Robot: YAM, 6 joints.
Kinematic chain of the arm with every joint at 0, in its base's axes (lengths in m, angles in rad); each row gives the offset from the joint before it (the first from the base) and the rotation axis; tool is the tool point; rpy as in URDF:
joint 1: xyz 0 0 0.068 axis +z
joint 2: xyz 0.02 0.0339 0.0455 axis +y
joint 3: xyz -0.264 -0.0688 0 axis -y
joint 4: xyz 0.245 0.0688 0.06 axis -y
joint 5: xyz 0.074 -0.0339 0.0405 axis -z
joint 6: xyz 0.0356 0 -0.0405 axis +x
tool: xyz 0 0 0 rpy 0 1.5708 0
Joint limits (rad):
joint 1: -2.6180..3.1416
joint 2: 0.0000..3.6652
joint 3: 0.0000..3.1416
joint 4: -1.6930..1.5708
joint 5: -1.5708..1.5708
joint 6: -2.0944..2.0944
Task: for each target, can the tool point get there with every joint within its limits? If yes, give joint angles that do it. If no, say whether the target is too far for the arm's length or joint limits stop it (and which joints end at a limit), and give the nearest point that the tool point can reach.
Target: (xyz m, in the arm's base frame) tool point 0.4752 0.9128 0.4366
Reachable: no: too far | nearest point 0.2845 0.5464 0.3043 | short by 0.434 m
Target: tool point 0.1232 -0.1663 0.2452
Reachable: yes | joints -0.9813 0.9098 0.5418 -0.0566 -0.2825 -0.2179
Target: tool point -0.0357 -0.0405 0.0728
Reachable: yes | joints -1.7038 2.3410 0.2618 -1.2034 1.0059 -0.8145
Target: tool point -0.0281 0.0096 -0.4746
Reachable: no: joint limits stop it (at a limit: joint 2) | nearest point -0.0871 0.0298 -0.3447 | short by 0.144 m
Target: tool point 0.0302 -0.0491 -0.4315
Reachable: no: joint limits stop it (at a limit: joint 2) | nearest point 0.0507 -0.0824 -0.3469 | short by 0.093 m
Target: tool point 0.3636 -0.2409 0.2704
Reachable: yes | joints -0.5918 1.9549 1.1735 1.1764 -0.0816 -1.1043
